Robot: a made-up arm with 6 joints.
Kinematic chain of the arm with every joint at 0, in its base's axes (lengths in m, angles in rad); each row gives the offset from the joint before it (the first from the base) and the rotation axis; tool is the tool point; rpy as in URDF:
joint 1: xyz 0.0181 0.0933 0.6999 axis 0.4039 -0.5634 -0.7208
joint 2: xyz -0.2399 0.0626 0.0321 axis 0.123 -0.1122 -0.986
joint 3: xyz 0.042 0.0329 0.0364 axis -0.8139 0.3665 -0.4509
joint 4: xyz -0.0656 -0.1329 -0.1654 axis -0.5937 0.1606 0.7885
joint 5: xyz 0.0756 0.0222 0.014 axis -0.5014 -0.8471 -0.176
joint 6: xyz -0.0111 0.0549 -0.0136 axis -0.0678 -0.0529 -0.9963
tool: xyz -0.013 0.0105 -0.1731 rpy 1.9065 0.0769 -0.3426
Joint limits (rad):
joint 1: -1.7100..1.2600
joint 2: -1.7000..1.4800
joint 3: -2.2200..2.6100
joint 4: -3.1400..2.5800
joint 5: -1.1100..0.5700
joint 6: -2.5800..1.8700
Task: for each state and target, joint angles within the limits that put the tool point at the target. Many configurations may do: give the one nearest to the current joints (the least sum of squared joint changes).
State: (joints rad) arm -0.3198 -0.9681 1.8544 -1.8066 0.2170 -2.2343
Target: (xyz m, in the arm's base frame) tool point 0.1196 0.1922 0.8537
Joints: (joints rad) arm -0.9912 -1.6611 1.5684 -1.8567 0.5159 -2.2278
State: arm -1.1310 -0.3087 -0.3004 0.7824 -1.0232 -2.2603
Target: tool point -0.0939 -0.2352 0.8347
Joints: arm -1.2940 -0.4839 -0.2261 0.9022 -1.0386 -2.2677
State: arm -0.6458 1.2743 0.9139 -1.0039 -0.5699 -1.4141
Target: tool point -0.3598 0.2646 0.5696
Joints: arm 0.0881 1.4319 1.0722 -0.6105 -0.1027 -1.4608
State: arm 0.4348 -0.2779 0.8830 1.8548 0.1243 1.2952
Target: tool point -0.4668 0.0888 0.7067
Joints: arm 0.7843 -0.4259 1.3354 2.1403 -0.2891 1.3203
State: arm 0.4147 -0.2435 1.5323 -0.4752 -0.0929 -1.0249
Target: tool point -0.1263 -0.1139 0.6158
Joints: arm -0.0921 -0.5237 0.8270 -0.3862 0.5408 -1.0010
